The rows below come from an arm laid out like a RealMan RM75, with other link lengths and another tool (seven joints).
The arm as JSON. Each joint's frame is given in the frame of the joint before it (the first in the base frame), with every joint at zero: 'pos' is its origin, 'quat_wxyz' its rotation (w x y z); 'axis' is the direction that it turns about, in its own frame. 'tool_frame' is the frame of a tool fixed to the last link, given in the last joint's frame.
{
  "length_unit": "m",
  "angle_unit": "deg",
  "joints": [
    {
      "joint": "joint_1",
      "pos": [
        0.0,
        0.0,
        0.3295
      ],
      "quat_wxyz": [
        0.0,
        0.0,
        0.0,
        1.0
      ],
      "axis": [
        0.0,
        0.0,
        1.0
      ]
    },
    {
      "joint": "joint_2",
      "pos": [
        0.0,
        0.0,
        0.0
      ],
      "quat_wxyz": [
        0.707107,
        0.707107,
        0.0,
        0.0
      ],
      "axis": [
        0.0,
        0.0,
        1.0
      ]
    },
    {
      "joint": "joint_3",
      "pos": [
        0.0,
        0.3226,
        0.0
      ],
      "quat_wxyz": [
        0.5,
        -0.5,
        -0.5,
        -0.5
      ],
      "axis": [
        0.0,
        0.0,
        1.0
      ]
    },
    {
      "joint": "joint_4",
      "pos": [
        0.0,
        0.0,
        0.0
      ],
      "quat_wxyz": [
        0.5,
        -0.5,
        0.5,
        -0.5
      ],
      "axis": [
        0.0,
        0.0,
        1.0
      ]
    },
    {
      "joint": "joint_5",
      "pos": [
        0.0,
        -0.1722,
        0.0
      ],
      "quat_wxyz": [
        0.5,
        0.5,
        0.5,
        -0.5
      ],
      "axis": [
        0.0,
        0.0,
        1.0
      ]
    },
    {
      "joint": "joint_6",
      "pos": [
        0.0,
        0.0,
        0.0
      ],
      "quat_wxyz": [
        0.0,
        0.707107,
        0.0,
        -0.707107
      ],
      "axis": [
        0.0,
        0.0,
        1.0
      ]
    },
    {
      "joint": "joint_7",
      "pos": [
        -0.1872,
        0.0,
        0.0
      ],
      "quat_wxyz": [
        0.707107,
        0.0,
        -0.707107,
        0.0
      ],
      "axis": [
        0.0,
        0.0,
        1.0
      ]
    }
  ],
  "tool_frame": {
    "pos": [
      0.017,
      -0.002,
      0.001
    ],
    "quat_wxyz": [
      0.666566,
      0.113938,
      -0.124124,
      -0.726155
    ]
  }
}
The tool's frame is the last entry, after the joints.
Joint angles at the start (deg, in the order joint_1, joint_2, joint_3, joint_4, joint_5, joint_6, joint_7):
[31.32 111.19 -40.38 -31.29 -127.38 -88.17 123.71]
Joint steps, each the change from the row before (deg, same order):
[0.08 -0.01 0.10 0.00 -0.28 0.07 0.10]
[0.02 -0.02 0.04 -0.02 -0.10 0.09 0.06]
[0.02 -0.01 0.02 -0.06 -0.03 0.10 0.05]
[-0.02 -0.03 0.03 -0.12 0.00 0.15 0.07]
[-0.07 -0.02 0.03 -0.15 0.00 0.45 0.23]
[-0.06 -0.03 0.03 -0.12 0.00 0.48 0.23]
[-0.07 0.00 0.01 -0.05 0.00 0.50 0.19]
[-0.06 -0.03 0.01 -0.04 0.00 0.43 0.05]
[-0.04 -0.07 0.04 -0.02 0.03 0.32 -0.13]
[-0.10 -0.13 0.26 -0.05 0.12 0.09 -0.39]
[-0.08 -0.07 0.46 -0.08 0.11 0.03 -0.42]
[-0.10 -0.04 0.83 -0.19 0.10 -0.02 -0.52]
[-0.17 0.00 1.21 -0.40 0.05 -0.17 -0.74]
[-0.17 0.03 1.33 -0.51 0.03 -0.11 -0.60]
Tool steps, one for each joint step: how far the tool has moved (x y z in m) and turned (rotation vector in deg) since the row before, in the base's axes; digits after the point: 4 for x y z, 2 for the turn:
[0.0004 0.0003 0.0000 -0.05 -0.20 -0.09]
[0.0004 0.0003 0.0002 0.05 -0.13 -0.07]
[0.0002 0.0005 0.0002 0.11 -0.10 -0.03]
[0.0005 0.0007 0.0006 0.22 -0.15 -0.06]
[0.0013 0.0013 0.0006 0.44 -0.29 -0.33]
[0.0014 0.0014 0.0007 0.45 -0.30 -0.34]
[0.0014 0.0011 0.0002 0.40 -0.27 -0.36]
[0.0013 0.0010 0.0004 0.37 -0.28 -0.20]
[0.0011 0.0009 0.0008 0.36 -0.25 0.00]
[0.0010 0.0007 0.0018 0.49 -0.08 0.19]
[0.0005 0.0009 0.0017 0.59 0.06 0.20]
[0.0003 0.0015 0.0025 0.91 0.19 0.22]
[0.0003 0.0016 0.0034 1.20 0.25 0.38]
[0.0003 0.0021 0.0038 1.37 0.24 0.24]

